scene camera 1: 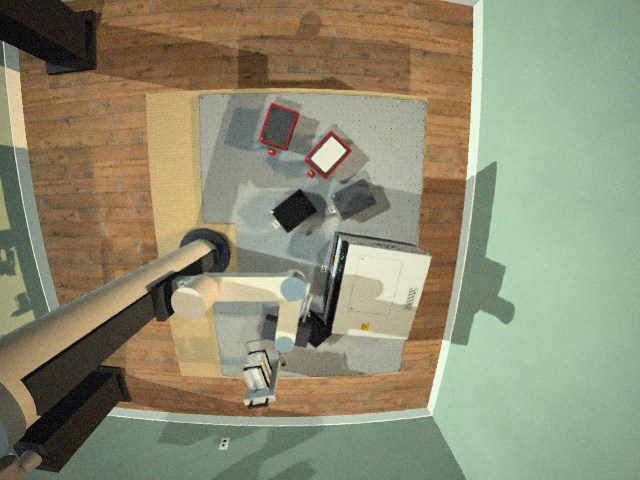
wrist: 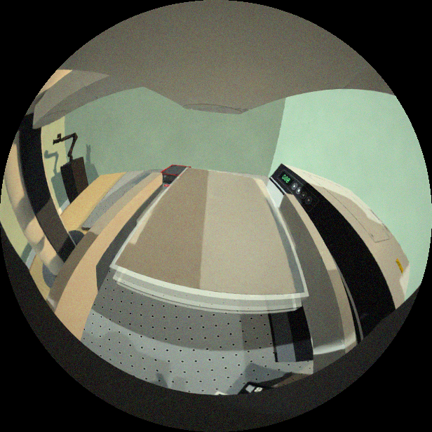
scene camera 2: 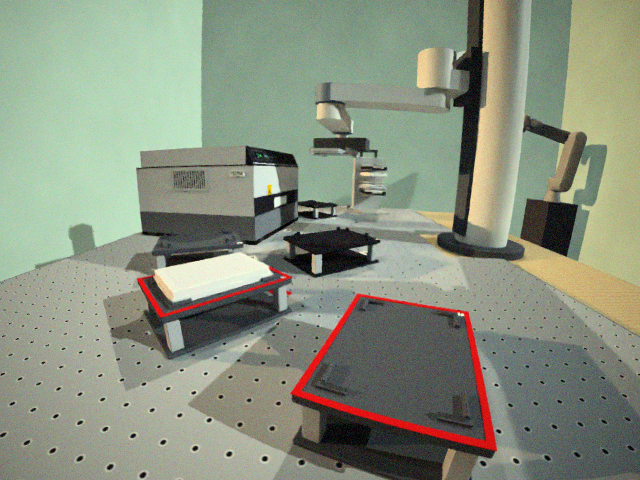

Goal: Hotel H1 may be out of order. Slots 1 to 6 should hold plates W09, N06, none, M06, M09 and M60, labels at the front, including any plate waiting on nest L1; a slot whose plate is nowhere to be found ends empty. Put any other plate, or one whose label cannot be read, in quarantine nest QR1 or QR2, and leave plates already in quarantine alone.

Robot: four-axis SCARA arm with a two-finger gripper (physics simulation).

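Pixels of known places: gripper, between the fingertips: (scene camera 2: 328,150); arm's base, origin of its link: (scene camera 1: 205,253) (scene camera 2: 478,247).
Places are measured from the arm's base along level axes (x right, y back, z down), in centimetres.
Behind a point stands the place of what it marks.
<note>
My gripper (scene camera 2: 333,151) @(z -25.8, x 7.5, y -45.9 cm) (wrist: 222,191) is shut on a pale plate (wrist: 175,240), held level above the table beside the instrument; its label does not show. In scene camera 1 the forearm hides most of it. Hotel H1 (scene camera 1: 260,396) @(z -26.4, x 60.0, y -28.3 cm) (scene camera 2: 356,180) @(z -15.8, x 58.7, y -33.4 cm) stands near the table's lower edge in scene camera 1, with several plates (scene camera 1: 256,369) @(z -22.5, x 47.8, y -26.8 cm) (scene camera 2: 373,178) inside; their labels are unreadable. One red-rimmed quarantine nest (scene camera 1: 279,126) @(z -6.3, x -56.5, y -37.9 cm) (scene camera 2: 392,356) @(z -6.3, x -58.1, y -38.6 cm) (wrist: 176,170) is empty. The other (scene camera 1: 341,141) @(z -6.2, x -50.7, y -64.0 cm) (scene camera 2: 150,297) @(z -6.3, x -51.5, y -63.3 cm) bears a white plate (scene camera 1: 328,153) @(z -7.7, x -45.3, y -58.4 cm) (scene camera 2: 211,275) @(z -7.7, x -47.3, y -57.6 cm). I cannot tell which is QR1 or L1.
A boxy instrument (scene camera 1: 382,284) @(z -25.6, x 5.4, y -78.9 cm) (scene camera 2: 201,191) @(z -14.4, x -8.8, y -77.9 cm) (wrist: 350,240) stands close beside the gripper. A black nest (scene camera 1: 293,210) @(z -6.3, x -21.2, y -43.7 cm) (scene camera 2: 330,240) @(z -6.3, x -22.9, y -44.1 cm) and a dark grey nest (scene camera 1: 355,198) @(z -6.3, x -26.7, y -70.7 cm) (scene camera 2: 196,241) @(z -6.3, x -27.7, y -69.9 cm) stand between it and the red nests. Another black nest (scene camera 1: 320,333) @(z -6.3, x 39.8, y -56.3 cm) (scene camera 2: 317,205) @(z -6.4, x 31.1, y -50.2 cm) is near the instrument's corner.
</note>
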